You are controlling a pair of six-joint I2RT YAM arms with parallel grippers.
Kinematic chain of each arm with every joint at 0, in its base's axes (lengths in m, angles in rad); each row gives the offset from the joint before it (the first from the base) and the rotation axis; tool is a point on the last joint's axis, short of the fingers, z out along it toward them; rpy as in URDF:
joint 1: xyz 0 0 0.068 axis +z
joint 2: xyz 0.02 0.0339 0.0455 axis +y
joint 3: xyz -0.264 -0.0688 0 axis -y
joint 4: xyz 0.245 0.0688 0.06 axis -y
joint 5: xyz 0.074 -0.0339 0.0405 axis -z
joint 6: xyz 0.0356 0 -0.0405 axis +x
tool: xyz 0 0 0 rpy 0 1.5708 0
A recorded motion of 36 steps. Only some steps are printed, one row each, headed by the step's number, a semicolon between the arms.
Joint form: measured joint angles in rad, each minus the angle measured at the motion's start. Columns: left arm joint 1, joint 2, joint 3, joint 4, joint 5, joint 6; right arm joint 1, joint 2, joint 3, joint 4, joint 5, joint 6.
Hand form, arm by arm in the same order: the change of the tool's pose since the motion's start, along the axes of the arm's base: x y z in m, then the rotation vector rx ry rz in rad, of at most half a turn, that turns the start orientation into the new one. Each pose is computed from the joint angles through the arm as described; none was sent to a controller.
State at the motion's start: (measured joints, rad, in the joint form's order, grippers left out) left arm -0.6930 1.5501 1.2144 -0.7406 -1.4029 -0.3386; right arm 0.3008 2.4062 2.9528 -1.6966 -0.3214 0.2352
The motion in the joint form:
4: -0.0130 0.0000 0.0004 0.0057 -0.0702 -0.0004; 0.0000 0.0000 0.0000 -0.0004 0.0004 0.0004
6: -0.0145 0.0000 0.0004 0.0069 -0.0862 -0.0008; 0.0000 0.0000 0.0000 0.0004 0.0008 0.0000
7: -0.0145 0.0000 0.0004 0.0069 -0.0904 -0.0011; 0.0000 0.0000 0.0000 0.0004 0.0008 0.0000
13: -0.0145 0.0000 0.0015 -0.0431 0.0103 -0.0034; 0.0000 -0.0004 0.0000 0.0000 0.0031 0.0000
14: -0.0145 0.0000 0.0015 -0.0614 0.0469 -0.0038; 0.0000 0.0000 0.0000 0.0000 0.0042 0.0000
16: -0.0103 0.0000 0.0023 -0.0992 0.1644 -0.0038; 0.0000 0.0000 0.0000 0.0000 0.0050 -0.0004
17: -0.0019 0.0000 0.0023 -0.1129 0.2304 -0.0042; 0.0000 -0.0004 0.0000 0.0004 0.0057 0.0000
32: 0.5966 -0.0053 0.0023 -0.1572 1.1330 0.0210; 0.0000 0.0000 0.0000 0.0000 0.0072 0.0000
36: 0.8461 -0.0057 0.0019 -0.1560 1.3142 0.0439; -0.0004 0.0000 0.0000 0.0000 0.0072 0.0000
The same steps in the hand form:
4: -0.0025 -0.0026 0.0025 0.0430 -0.0447 0.0206; 0.0000 0.0000 0.0000 -0.0004 0.0004 -0.0005
6: -0.0029 -0.0028 0.0030 0.0527 -0.0550 0.0268; 0.0000 0.0000 0.0000 -0.0006 -0.0006 -0.0003
7: -0.0030 -0.0027 0.0032 0.0553 -0.0575 0.0288; 0.0000 0.0000 0.0000 -0.0006 -0.0006 -0.0003
13: -0.0046 -0.0019 -0.0015 0.0174 0.0353 -0.0187; -0.0001 -0.0001 0.0001 -0.0026 -0.0012 -0.0013
14: -0.0054 -0.0016 -0.0033 0.0039 0.0702 -0.0349; 0.0001 -0.0001 0.0000 -0.0037 -0.0011 -0.0017
16: -0.0063 -0.0007 -0.0080 -0.0542 0.1669 -0.0804; 0.0001 -0.0002 -0.0001 -0.0045 -0.0015 -0.0017
17: -0.0056 0.0010 -0.0105 -0.0929 0.2153 -0.0988; 0.0000 -0.0002 0.0001 -0.0047 -0.0023 -0.0023
32: 0.0446 0.1474 -0.0297 -0.8837 0.5286 0.0668; 0.0001 -0.0002 -0.0001 -0.0063 -0.0019 -0.0029
36: 0.0415 0.2160 -0.0307 -1.0861 0.4626 0.1763; 0.0002 -0.0004 -0.0001 -0.0063 -0.0019 -0.0033

